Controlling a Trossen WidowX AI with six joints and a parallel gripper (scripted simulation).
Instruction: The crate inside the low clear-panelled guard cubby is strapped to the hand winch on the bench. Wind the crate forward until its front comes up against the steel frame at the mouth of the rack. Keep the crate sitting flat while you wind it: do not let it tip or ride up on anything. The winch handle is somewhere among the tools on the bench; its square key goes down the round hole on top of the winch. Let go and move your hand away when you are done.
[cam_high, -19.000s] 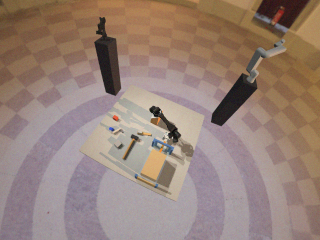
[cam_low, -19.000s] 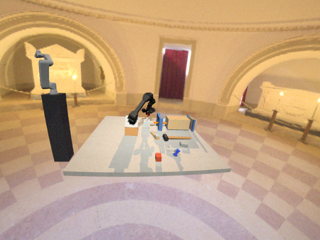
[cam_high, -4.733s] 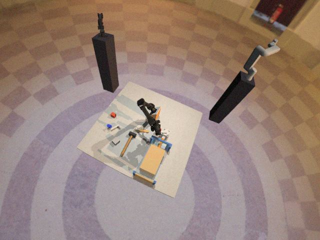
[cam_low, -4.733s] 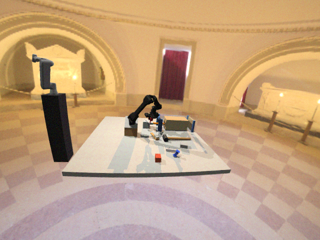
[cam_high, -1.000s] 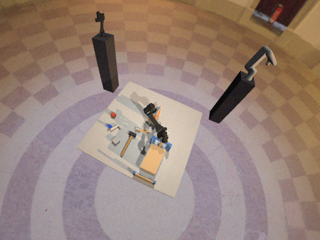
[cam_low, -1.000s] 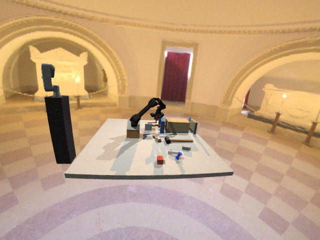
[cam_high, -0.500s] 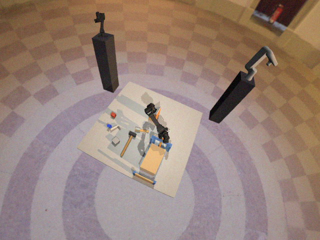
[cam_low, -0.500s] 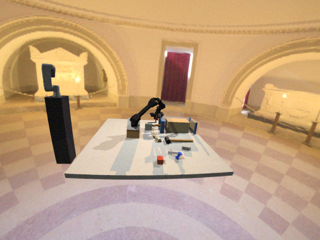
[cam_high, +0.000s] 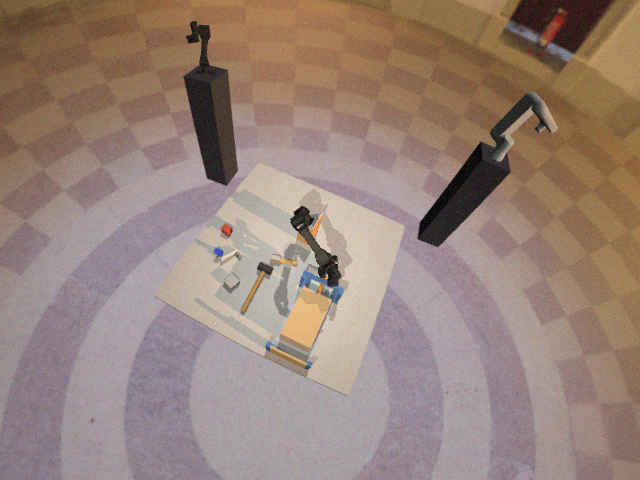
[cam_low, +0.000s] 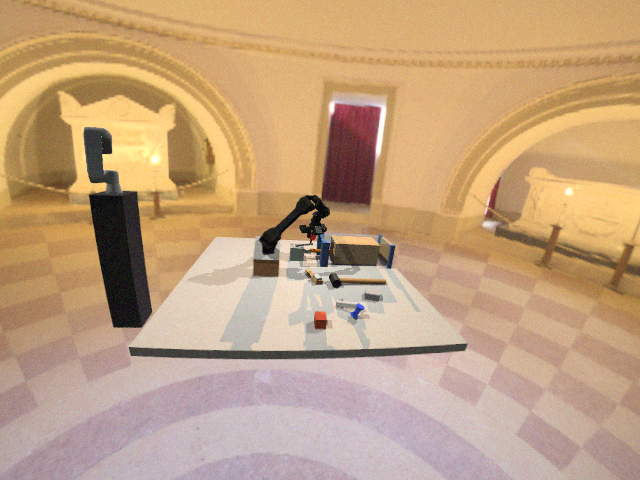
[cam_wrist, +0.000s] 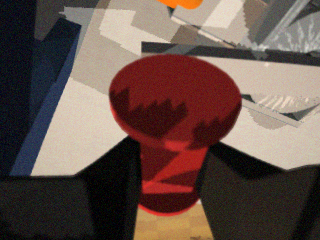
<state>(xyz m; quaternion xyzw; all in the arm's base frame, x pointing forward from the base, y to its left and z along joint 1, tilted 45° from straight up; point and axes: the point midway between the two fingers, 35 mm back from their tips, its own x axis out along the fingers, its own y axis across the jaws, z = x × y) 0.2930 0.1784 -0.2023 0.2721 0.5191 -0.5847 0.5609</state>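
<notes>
My gripper tip is now 3 cm past the red-knobbed handle, 3 cm to the left of it and 3 cm above it. From my gripper tip the other things lie so: winch (11 cm behind, 5 cm to the right, 10 cm below); then red knob (1 cm ahead, 2 cm to the right); then frame (7 cm ahead, 6 cm to the right, 3 cm below).
</notes>
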